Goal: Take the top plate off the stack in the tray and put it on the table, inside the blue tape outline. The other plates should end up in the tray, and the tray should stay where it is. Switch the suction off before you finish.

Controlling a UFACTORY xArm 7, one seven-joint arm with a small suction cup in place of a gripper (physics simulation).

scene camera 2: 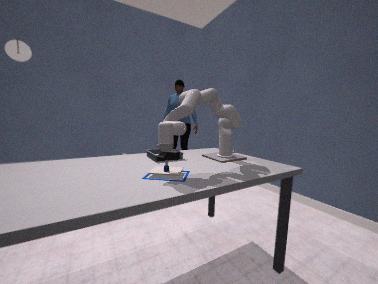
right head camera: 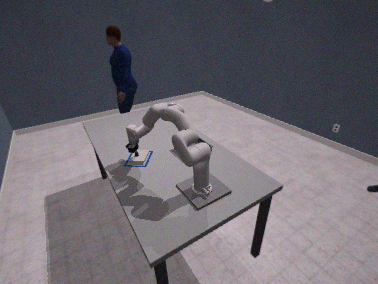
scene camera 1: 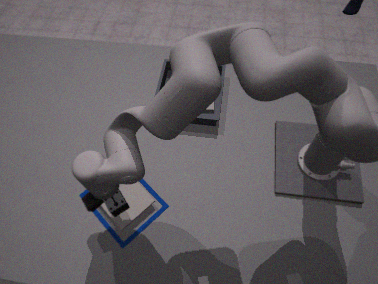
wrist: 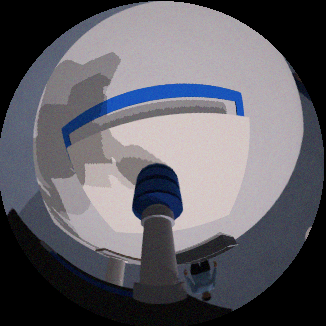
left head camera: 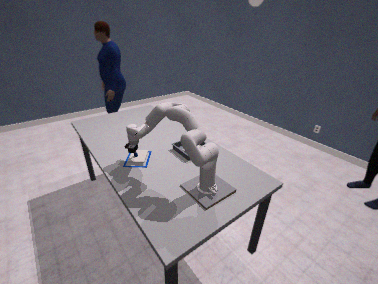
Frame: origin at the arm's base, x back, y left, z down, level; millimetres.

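Seen in the pictures: hand at its tool point: [scene camera 2: 166,172] [right head camera: 137,156] [wrist: 157,175] [left head camera: 136,157]; arm's base at its link origin: [scene camera 2: 224,155] [right head camera: 201,188] [scene camera 1: 318,162] [wrist: 117,258] [left head camera: 206,187].
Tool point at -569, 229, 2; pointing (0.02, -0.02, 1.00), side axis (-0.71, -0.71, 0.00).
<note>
Pixels of each thing's top centre, then the offset from my tool point to it, as dx, dy, dz. Level surfaces: height alone.
- cream plate at its top centre: [wrist: 167,199] [scene camera 1: 121,195] [scene camera 2: 166,169] [left head camera: 138,155] [right head camera: 139,155] +5, -17, -12
- dark tray at its top centre: [scene camera 1: 189,87] [wrist: 210,256] [scene camera 2: 164,151] [left head camera: 191,144] +132, -426, -35
- pale plate at its top centre: [scene camera 1: 197,90] +154, -443, -1
- same grey table at its surface level: dz +15
A cream plate [left head camera: 142,157] [right head camera: 142,157] [scene camera 1: 141,196] [scene camera 2: 176,170] [wrist: 210,165] hangs on my suction cup [left head camera: 135,154] [right head camera: 136,154] [scene camera 2: 166,169] [wrist: 157,192], low over the blue tape outline [left head camera: 136,166] [scene camera 1: 145,225] [scene camera 2: 187,176] [wrist: 170,90]. Its shadow shows beside its edge in the wrist view. In scene camera 1 the plate looks mostly within the outline; the arm hides its upper left part. The dark tray [left head camera: 181,151] [scene camera 1: 220,100] [scene camera 2: 157,155] [wrist: 207,250] stands farther back. Part of a pale plate [scene camera 1: 210,106] shows inside it, under the forearm.
The arm's base plate [left head camera: 222,192] [right head camera: 218,190] [scene camera 1: 290,160] [scene camera 2: 235,158] is on the same grey table [left head camera: 200,225] [scene camera 1: 240,170]. The forearm passes over the tray. One person in blue [left head camera: 111,70] [right head camera: 122,70] and another in light blue [scene camera 2: 172,103] stand beyond the table.
</note>
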